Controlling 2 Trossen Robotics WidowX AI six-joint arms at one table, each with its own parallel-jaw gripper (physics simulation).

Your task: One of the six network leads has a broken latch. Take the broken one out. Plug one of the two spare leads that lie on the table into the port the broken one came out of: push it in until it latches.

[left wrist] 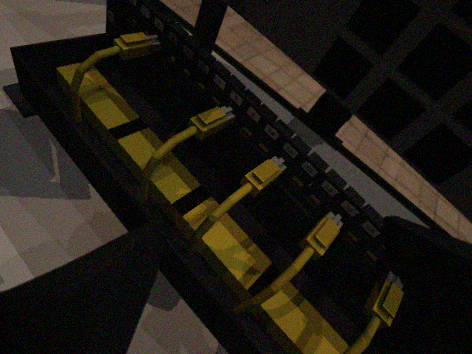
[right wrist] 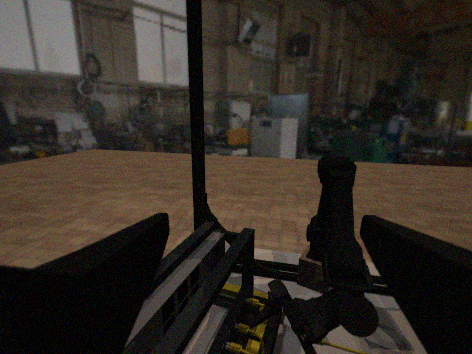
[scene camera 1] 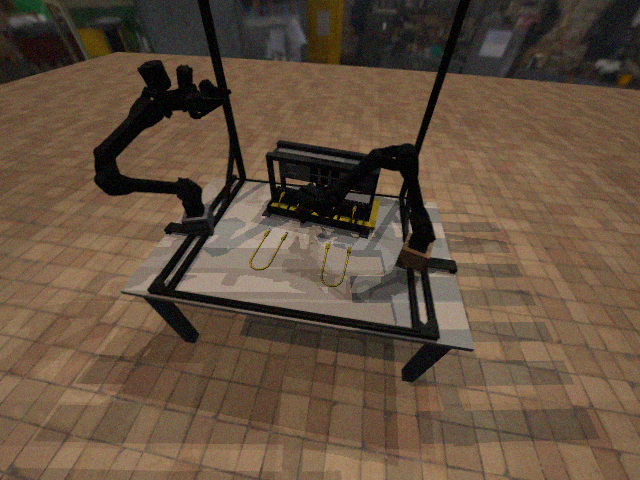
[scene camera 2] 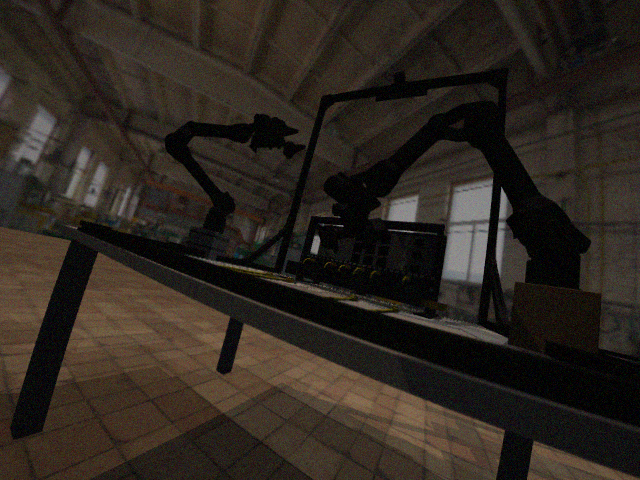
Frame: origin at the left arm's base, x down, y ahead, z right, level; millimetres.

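Seen in the pictures: left gripper, fingertip midpoint: [left wrist: 272, 228] [right wrist: 259, 351] [scene camera 2: 349, 250]; right gripper, fingertip midpoint: [right wrist: 264, 223] [scene camera 1: 228, 96] [scene camera 2: 302, 139]; left arm's base, origin of the base link: [right wrist: 317, 255] [scene camera 1: 418, 244] [scene camera 2: 552, 290]; right arm's base, origin of the base link: [scene camera 1: 195, 212] [scene camera 2: 211, 231].
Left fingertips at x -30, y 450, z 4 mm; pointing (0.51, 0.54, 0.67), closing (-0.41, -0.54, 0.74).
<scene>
Offsets run from my left fingertips to a thing's top centre. "*": to the spot under its first point. Level surfaces: height alone.
A black rack @(dz +106, dx -130, dy +21 mm) [scene camera 1: 318, 152] [scene camera 2: 413, 238] [right wrist: 213, 274] stands at the back of the table @(dx +132 mm) [scene camera 1: 223, 281]. In the left wrist view several yellow network leads run from a yellow strip [left wrist: 227, 242] to the port row; plugs show at the far left [left wrist: 134, 40], the middle [left wrist: 264, 172] and the lower right [left wrist: 324, 233]. I cannot tell which latch is broken. My left gripper [scene camera 1: 313, 195] [scene camera 2: 351, 210] is open and empty, close in front of the plugs. Two spare leads @(* dz -327, dx +128, dy +57 mm) [scene camera 1: 260, 270] @(* dz -260, dx +129, dy -227 mm) [scene camera 1: 334, 286] lie as yellow loops on the table. My right gripper [scene camera 1: 215, 90] [scene camera 2: 294, 143] [right wrist: 264, 223] is open, high at the left.
Black frame posts [scene camera 1: 223, 95] [scene camera 1: 437, 86] rise at both sides behind the rack. A brown block [scene camera 1: 413, 259] [right wrist: 310, 272] sits at the left arm's base. A black rail frame [scene camera 1: 294, 311] runs around the table top.
</scene>
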